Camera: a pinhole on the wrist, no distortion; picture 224 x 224 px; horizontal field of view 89.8 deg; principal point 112.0 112.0 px. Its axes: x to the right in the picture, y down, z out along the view. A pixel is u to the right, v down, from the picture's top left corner.
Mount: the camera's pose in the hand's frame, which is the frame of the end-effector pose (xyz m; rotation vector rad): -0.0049 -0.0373 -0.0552 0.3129 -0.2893 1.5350
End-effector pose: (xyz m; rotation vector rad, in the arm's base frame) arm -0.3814 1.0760 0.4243 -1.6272 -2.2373 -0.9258
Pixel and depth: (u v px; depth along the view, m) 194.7 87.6 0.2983
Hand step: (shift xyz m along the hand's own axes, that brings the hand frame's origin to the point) 0.0672 0.0535 0.3025
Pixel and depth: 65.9 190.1 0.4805
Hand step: -0.3364 -0.3965 0.3221
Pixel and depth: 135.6 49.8 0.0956
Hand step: 0.0495 -0.0552 0.0400
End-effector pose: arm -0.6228 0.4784 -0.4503 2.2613 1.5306 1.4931
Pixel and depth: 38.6 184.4 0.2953
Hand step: -0.1949 -0.3247 0.1495
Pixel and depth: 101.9 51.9 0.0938
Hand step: 0.0462 -0.0809 0.0277
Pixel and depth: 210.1 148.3 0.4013
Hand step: -0.1237 0.1383 0.4504
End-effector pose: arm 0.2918 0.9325 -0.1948 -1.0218 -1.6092 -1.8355
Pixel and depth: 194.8 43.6 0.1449
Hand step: 0.0868 0.0063 0.1176
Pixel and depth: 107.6 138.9 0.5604
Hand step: -0.1327 -0.2664 0.4583
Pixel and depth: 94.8 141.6 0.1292
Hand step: -0.0377 -0.1037 0.0577
